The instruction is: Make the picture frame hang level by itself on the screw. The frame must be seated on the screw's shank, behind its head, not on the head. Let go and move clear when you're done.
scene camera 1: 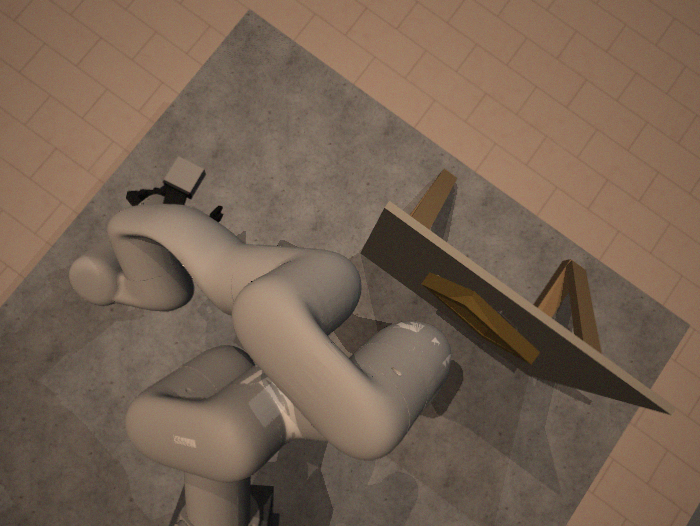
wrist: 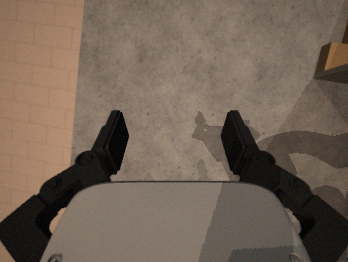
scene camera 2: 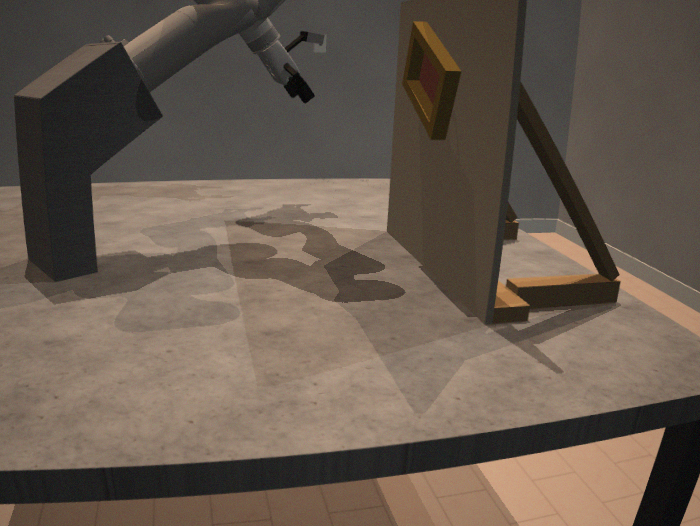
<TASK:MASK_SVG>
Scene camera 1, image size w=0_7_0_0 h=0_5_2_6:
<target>gripper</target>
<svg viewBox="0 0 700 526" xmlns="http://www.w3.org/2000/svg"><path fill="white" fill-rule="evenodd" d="M221 205L216 207L209 215L217 222L220 222L223 216ZM205 170L178 156L163 180L165 186L161 188L155 187L153 190L140 189L140 191L128 191L126 199L132 206L143 204L185 205L186 198L192 199L206 175Z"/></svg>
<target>picture frame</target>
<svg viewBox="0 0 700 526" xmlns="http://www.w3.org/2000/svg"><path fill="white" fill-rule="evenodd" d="M427 275L421 284L482 338L530 365L534 362L540 352L518 332L518 329L499 311L494 310L475 291L444 279L439 275L433 273Z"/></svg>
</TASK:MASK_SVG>
